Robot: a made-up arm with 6 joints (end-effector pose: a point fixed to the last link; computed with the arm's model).
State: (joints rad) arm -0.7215 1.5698 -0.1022 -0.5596 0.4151 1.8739
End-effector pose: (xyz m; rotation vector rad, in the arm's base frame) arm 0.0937 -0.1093 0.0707 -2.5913 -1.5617 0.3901
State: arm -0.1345 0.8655 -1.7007 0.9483 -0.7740 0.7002
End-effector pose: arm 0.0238 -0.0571 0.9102 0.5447 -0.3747 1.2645
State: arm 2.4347 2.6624 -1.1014 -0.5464 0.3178 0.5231
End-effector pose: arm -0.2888 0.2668 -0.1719 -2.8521 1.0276 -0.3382
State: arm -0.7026 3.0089 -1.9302 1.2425 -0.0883 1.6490
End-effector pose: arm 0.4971 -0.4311 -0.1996 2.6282 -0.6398 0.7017
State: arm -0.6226 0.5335 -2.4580 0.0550 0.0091 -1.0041
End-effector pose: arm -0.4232 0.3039 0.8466 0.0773 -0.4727 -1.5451
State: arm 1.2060 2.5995 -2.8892 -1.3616 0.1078 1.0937
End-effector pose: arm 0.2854 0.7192 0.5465 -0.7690 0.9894 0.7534
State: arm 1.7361 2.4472 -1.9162 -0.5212 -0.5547 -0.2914
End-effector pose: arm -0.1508 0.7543 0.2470 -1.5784 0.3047 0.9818
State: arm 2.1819 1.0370 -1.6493 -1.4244 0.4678 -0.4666
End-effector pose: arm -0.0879 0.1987 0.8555 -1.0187 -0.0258 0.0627
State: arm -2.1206 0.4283 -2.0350 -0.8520 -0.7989 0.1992
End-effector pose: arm 0.2716 0.3462 0.8361 -1.2257 -0.1042 -2.5653
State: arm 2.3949 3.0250 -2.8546 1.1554 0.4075 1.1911
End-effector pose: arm -0.6413 0.5469 0.1662 0.3444 -1.8467 -0.7706
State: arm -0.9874 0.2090 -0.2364 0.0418 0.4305 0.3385
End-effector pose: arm 0.0822 -0.1215 0.3654 1.1921 1.4874 -0.4000
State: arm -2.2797 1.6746 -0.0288 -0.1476 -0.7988 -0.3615
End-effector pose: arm -0.1174 -0.1521 0.0760 2.0723 1.6961 -1.0904
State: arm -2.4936 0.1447 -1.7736 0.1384 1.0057 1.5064
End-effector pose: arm 0.2972 0.2112 0.7437 0.8371 -0.2952 -0.8043
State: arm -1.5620 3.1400 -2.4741 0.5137 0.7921 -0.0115
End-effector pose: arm 0.0393 -0.7299 -0.1282 2.1916 1.6024 0.1983
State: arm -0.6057 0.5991 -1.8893 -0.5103 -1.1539 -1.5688
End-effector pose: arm -0.2131 0.1987 0.8833 0.1863 -1.2945 -2.3496
